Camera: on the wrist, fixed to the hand. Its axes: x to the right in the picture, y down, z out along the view.
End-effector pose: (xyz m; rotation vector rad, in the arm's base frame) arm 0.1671 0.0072 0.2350 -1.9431 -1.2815 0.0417
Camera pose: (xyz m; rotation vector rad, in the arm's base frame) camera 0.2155 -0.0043 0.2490 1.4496 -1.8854 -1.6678
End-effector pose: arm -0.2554 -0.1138 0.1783 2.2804 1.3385 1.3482
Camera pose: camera -0.2618 -0.1263 0.2281 -1.4459 1.9528 0.2404
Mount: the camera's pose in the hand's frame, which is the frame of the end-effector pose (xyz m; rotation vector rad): 0.0198 0.0302 -0.0370 0.0379 -0.7262 3.0220
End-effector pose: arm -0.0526 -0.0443 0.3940 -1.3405 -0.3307 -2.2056
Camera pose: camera -0.0706 -0.0927 0.3918 -0.6816 0.8839 0.7854
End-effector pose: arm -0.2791 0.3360 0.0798 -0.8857 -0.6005 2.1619
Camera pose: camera -0.2750 0.3371 0.0283 0.0669 -0.5387 -0.9317
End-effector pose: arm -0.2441 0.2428 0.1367 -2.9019 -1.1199 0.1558
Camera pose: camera -0.2055 0.2341 0.1700 1.0315 -2.6200 -0.6894
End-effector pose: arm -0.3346 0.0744 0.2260 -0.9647 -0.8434 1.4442
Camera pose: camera -0.3133 0.0903 0.1817 0.4634 -0.6046 -1.4978
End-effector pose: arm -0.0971 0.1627 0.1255 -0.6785 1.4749 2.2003
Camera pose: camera -0.1241 0.1186 0.1239 -1.5899 -0.4738 -0.5939
